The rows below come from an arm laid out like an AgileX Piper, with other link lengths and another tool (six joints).
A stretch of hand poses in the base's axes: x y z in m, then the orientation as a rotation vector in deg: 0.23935, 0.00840, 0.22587, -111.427, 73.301, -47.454; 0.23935, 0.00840, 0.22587, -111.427, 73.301, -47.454; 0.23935, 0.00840, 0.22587, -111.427, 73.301, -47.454; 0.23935, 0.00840, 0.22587, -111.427, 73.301, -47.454; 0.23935, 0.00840, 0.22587, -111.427, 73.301, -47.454; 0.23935, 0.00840, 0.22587, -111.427, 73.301, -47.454; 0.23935, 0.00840, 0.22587, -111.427, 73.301, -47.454; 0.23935, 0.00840, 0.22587, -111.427, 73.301, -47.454; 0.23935, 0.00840, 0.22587, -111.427, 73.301, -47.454; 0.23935, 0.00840, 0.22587, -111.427, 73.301, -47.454; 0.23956, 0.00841, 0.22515, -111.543, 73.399, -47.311; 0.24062, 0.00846, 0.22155, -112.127, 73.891, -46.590; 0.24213, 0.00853, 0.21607, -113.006, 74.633, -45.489; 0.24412, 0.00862, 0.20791, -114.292, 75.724, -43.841; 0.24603, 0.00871, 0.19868, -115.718, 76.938, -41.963; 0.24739, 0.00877, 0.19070, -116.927, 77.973, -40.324; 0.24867, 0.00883, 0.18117, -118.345, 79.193, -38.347; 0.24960, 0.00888, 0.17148, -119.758, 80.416, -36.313; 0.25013, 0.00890, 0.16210, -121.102, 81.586, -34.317; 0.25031, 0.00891, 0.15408, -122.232, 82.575, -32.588; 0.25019, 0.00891, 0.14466, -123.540, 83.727, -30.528; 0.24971, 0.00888, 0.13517, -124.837, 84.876, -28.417; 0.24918, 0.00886, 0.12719, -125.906, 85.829, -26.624
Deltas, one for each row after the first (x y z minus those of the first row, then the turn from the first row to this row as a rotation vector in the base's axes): 0.00000, 0.00000, 0.00000, 0.000, 0.000, 0.000; 0.00000, 0.00000, 0.00000, 0.000, 0.000, 0.000; 0.00000, 0.00000, 0.00000, 0.000, 0.000, 0.000; 0.00000, 0.00000, 0.00000, 0.000, 0.000, 0.000; 0.00000, 0.00000, 0.00000, 0.000, 0.000, 0.000; 0.00000, 0.00000, 0.00000, 0.000, 0.000, 0.000; 0.00000, 0.00000, 0.00000, 0.000, 0.000, 0.000; 0.00000, 0.00000, 0.00000, 0.000, 0.000, 0.000; 0.00000, 0.00000, 0.00000, 0.000, 0.000, 0.000; 0.00021, 0.00001, -0.00072, -0.008, 0.170, 0.000; 0.00127, 0.00006, -0.00432, -0.048, 1.028, 0.000; 0.00278, 0.00013, -0.00980, -0.109, 2.327, 0.000; 0.00477, 0.00022, -0.01796, -0.199, 4.247, 0.000; 0.00668, 0.00031, -0.02719, -0.301, 6.401, 0.000; 0.00804, 0.00037, -0.03517, -0.388, 8.251, 0.000; 0.00932, 0.00043, -0.04470, -0.491, 10.449, 0.000; 0.01025, 0.00048, -0.05439, -0.595, 12.673, 0.000; 0.01078, 0.00050, -0.06377, -0.696, 14.820, 0.000; 0.01096, 0.00051, -0.07179, -0.782, 16.653, 0.000; 0.01084, 0.00051, -0.08121, -0.884, 18.806, 0.000; 0.01036, 0.00048, -0.09070, -0.986, 20.977, 0.000; 0.00983, 0.00046, -0.09868, -1.072, 22.796, 0.000
